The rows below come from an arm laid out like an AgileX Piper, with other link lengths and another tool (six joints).
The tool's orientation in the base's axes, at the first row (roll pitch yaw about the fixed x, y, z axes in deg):
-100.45 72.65 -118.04
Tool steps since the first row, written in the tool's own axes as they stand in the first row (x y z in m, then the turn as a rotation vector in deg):
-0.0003 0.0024 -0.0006 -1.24 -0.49 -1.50
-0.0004 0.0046 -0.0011 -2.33 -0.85 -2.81
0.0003 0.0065 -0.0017 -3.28 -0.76 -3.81
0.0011 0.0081 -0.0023 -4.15 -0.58 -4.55
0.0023 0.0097 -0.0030 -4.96 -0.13 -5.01
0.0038 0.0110 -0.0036 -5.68 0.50 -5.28
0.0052 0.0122 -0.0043 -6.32 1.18 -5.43
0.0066 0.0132 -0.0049 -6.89 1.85 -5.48
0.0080 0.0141 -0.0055 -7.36 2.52 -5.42
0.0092 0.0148 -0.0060 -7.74 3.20 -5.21
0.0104 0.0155 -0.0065 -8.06 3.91 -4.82
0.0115 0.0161 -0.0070 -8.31 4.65 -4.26
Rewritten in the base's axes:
0.0001 0.0025 -0.0004 -1.39 0.34 1.41
0.0003 0.0046 -0.0009 -2.58 0.71 2.63
0.0002 0.0064 -0.0021 -3.37 1.35 3.56
-0.0001 0.0078 -0.0033 -3.90 1.97 4.38
-0.0004 0.0092 -0.0049 -4.10 2.74 5.04
-0.0009 0.0102 -0.0067 -4.08 3.59 5.56
-0.0014 0.0111 -0.0083 -3.94 4.42 5.98
-0.0019 0.0118 -0.0099 -3.72 5.20 6.33
-0.0024 0.0125 -0.0115 -3.41 5.92 6.58
-0.0028 0.0130 -0.0128 -2.96 6.57 6.73
-0.0033 0.0134 -0.0141 -2.35 7.19 6.81
-0.0037 0.0139 -0.0153 -1.57 7.75 6.80

